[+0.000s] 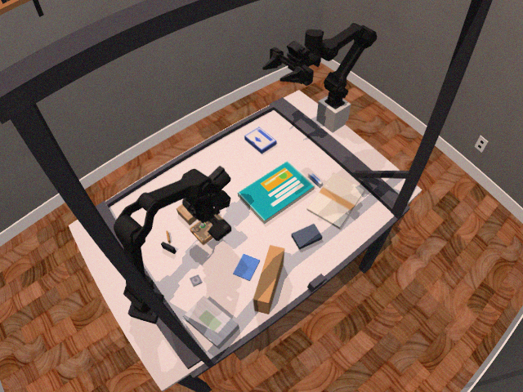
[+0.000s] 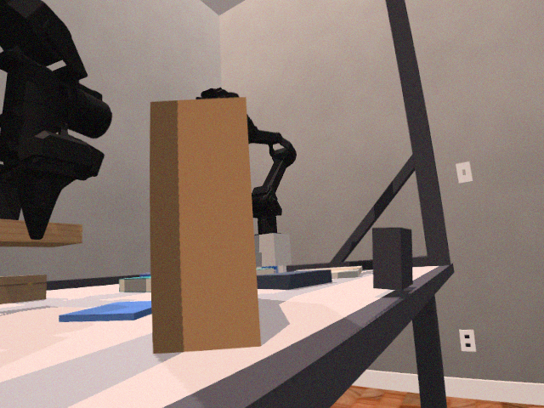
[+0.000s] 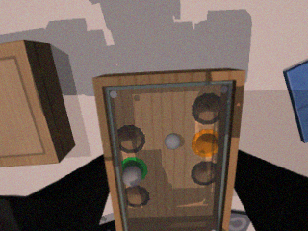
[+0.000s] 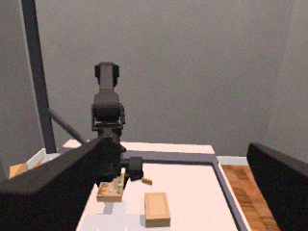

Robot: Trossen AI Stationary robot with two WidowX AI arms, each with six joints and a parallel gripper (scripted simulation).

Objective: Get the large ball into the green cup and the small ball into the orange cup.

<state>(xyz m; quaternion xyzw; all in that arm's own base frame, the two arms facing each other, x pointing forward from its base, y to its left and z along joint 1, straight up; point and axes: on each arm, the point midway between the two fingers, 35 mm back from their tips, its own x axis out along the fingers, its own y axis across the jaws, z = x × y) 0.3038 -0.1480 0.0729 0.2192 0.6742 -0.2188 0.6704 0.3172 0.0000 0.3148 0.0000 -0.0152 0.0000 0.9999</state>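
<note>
Now: the covered wooden puzzle 3 cm below my left hand. Also, from my left hand: tan carton 27 cm behind, 2 cm to the left, 5 cm below; dark box 25 cm behind, 21 cm to the right, 10 cm below.
</note>
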